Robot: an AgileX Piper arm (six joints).
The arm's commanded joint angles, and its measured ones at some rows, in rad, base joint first. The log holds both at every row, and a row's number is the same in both.
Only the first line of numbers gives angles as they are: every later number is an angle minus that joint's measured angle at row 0.
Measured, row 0:
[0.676, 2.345, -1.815, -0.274, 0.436, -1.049]
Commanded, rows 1 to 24:
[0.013, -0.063, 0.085, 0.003, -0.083, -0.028]
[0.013, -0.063, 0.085, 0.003, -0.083, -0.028]
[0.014, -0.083, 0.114, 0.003, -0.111, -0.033]
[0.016, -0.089, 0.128, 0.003, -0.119, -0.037]
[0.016, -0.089, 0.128, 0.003, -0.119, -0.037]
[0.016, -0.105, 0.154, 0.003, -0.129, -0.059]
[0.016, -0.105, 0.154, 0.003, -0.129, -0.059]
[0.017, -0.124, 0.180, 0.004, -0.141, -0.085]
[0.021, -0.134, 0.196, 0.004, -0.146, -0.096]
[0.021, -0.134, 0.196, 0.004, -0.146, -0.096]
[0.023, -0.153, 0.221, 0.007, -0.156, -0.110]
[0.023, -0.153, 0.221, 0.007, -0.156, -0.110]
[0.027, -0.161, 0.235, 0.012, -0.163, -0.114]
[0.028, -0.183, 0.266, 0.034, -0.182, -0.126]
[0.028, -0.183, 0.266, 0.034, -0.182, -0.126]
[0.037, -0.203, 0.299, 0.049, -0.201, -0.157]
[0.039, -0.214, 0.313, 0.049, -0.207, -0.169]
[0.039, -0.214, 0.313, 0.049, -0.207, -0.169]
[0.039, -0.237, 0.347, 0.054, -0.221, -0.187]
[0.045, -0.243, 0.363, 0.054, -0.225, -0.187]
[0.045, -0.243, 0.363, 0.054, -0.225, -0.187]
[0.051, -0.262, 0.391, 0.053, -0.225, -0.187]
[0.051, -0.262, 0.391, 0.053, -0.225, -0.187]
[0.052, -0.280, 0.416, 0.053, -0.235, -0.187]
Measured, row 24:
[0.046, -0.231, 0.391, 0.056, -0.163, -0.171]
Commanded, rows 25 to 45:
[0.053, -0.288, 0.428, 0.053, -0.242, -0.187]
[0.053, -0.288, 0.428, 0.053, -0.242, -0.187]
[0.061, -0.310, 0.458, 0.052, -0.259, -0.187]
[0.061, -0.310, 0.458, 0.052, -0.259, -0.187]
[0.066, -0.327, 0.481, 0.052, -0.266, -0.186]
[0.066, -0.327, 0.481, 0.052, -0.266, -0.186]
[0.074, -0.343, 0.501, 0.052, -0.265, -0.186]
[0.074, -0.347, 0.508, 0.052, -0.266, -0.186]
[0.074, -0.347, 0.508, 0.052, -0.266, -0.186]
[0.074, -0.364, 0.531, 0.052, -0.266, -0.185]
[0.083, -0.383, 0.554, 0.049, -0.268, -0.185]
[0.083, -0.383, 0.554, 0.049, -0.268, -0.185]
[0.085, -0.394, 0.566, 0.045, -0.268, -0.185]
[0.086, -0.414, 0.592, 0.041, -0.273, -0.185]
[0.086, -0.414, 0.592, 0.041, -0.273, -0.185]
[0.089, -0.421, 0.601, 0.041, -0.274, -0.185]
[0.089, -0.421, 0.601, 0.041, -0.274, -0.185]
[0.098, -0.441, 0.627, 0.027, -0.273, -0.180]
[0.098, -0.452, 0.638, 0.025, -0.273, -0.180]
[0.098, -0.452, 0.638, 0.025, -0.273, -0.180]
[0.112, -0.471, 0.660, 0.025, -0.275, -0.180]
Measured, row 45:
[0.097, -0.422, 0.644, 0.039, -0.203, -0.180]
